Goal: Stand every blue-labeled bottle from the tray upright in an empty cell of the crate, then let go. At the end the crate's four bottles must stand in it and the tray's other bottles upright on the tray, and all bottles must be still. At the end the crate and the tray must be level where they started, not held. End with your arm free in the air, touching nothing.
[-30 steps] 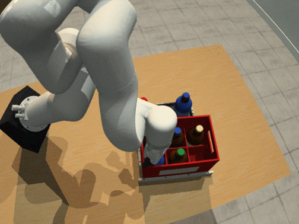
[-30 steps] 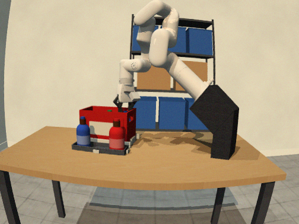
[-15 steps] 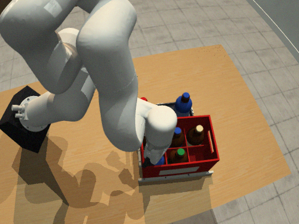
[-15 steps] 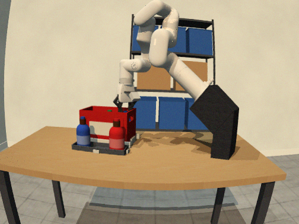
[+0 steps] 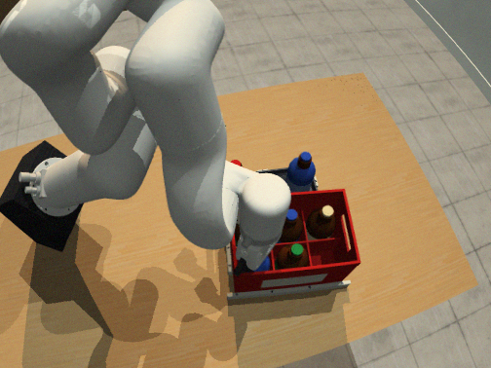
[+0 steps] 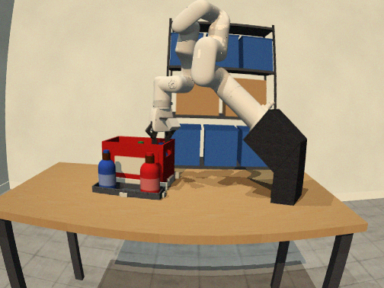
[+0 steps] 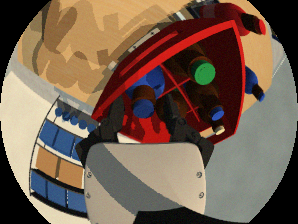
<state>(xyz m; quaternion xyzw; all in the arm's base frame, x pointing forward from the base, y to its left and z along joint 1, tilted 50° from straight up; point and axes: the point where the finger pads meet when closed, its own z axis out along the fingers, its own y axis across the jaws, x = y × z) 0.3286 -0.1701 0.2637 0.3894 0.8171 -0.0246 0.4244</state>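
My hand is 10 cm short of the red crate, 8 cm above it and 1 cm to the right of it. Round my hand: red-labeled bottle (22 cm to the left, 7 cm below, 6 cm ahead); dark tray (20 cm to the left, 15 cm below, 15 cm ahead).
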